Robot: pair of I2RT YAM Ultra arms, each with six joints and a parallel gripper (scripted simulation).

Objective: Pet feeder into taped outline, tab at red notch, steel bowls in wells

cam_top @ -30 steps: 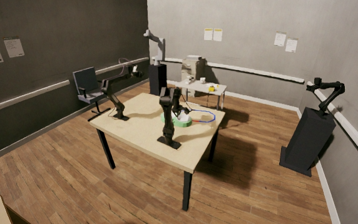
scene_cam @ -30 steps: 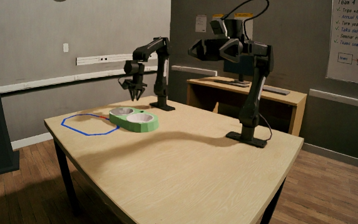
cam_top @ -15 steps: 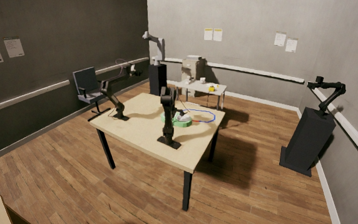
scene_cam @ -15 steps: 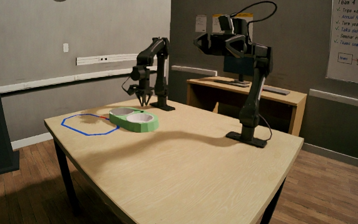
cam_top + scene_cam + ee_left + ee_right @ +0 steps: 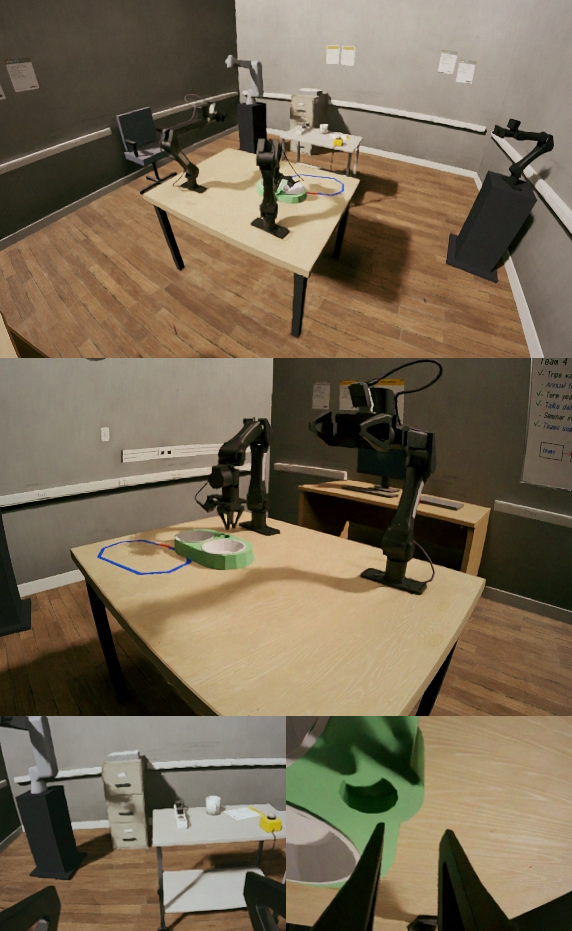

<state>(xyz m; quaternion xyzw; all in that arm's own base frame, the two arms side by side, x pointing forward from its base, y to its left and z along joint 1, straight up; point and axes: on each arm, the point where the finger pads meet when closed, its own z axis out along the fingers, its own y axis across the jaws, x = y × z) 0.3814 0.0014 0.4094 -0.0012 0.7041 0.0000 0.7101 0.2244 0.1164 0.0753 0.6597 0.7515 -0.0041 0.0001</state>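
Now: the green pet feeder 80 mm ahead of my right hand, 20 mm to the left of it and 50 mm below it.
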